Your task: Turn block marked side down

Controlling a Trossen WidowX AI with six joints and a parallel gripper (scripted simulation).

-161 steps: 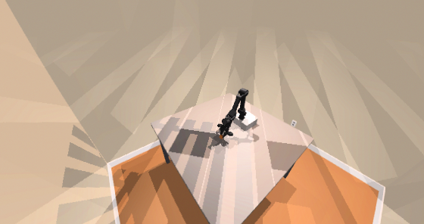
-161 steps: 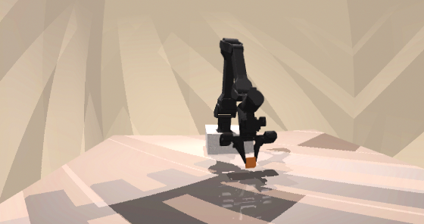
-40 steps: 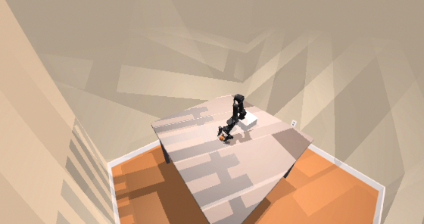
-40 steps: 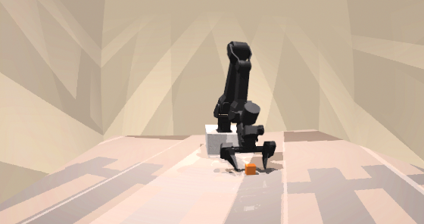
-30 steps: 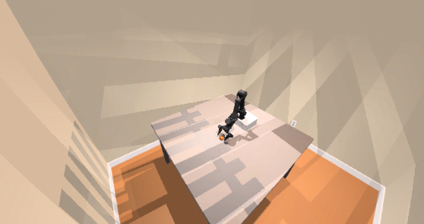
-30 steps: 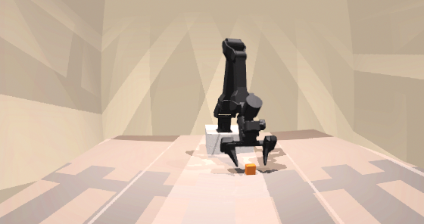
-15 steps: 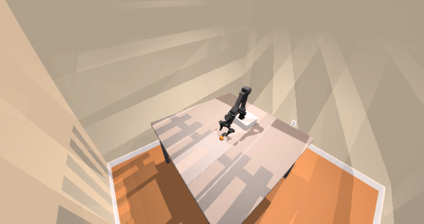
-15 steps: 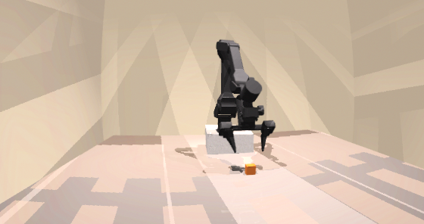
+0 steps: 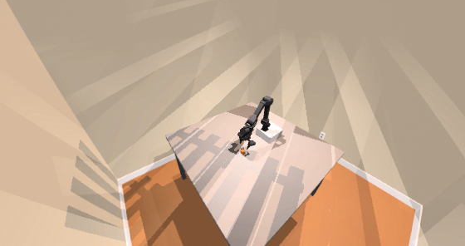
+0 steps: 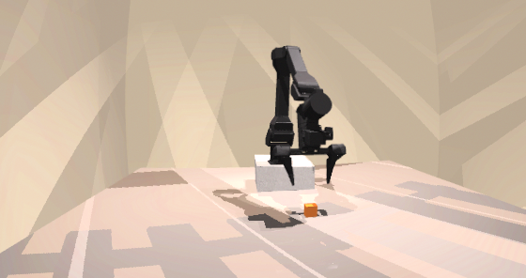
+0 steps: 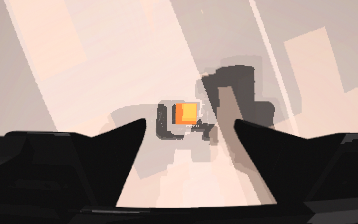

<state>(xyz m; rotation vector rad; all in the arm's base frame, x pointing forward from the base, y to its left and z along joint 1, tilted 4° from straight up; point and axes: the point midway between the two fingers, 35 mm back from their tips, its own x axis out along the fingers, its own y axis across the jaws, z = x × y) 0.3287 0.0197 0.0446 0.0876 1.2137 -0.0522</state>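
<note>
Right now the orange block is 7 cm below my gripper tip.
</note>
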